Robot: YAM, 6 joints.
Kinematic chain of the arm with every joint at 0, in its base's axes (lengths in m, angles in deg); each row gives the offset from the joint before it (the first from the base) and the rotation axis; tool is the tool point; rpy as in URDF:
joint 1: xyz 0 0 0.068 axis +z
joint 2: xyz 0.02 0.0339 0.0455 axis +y
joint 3: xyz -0.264 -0.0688 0 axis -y
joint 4: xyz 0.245 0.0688 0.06 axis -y
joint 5: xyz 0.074 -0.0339 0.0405 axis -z
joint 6: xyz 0.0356 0 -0.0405 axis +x
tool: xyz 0 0 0 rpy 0 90 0
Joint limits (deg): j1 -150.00..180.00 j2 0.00..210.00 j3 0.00..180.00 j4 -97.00..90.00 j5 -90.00..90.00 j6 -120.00..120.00
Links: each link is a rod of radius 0.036 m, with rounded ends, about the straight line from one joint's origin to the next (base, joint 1, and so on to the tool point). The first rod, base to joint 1, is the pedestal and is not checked.
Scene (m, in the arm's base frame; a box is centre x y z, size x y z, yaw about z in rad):
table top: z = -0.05
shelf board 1: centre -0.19 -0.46 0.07 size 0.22 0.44 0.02 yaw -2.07
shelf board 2: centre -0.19 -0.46 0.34 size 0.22 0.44 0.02 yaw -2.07
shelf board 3: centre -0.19 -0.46 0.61 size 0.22 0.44 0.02 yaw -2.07
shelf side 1: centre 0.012 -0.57 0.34 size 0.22 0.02 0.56 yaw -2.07
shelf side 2: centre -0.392 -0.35 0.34 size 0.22 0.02 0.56 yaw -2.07
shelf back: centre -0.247 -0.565 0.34 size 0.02 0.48 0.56 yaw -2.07
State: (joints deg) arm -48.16 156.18 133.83 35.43 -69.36 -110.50
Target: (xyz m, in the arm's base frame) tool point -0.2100 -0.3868 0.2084
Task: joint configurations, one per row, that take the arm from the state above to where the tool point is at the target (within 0.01 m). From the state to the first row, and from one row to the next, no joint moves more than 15 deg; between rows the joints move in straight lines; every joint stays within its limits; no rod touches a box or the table.
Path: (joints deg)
1: -50.63 149.39 121.83 30.48 -73.49 -112.40
2: -53.10 142.60 109.82 25.54 -77.62 -114.30
3: -55.57 135.81 97.82 20.59 -81.74 -116.20
4: -58.05 129.02 85.82 15.64 -85.87 -118.10
5: -60.52 122.23 73.81 10.70 -90.00 -120.00
6: -73.59 114.63 66.67 12.52 -90.00 -118.10
7: -86.66 107.03 59.54 14.35 -90.00 -116.20
8: -99.73 99.43 52.40 16.18 -90.00 -114.30
9: -112.80 91.83 45.26 18.00 -90.00 -112.40
10: -125.87 84.24 38.12 19.83 -90.00 -110.50
11: -124.94 95.22 50.48 22.13 -87.53 -110.50
12: -124.02 106.20 62.85 24.43 -85.06 -110.50
13: -123.10 117.19 75.21 26.73 -82.59 -110.50

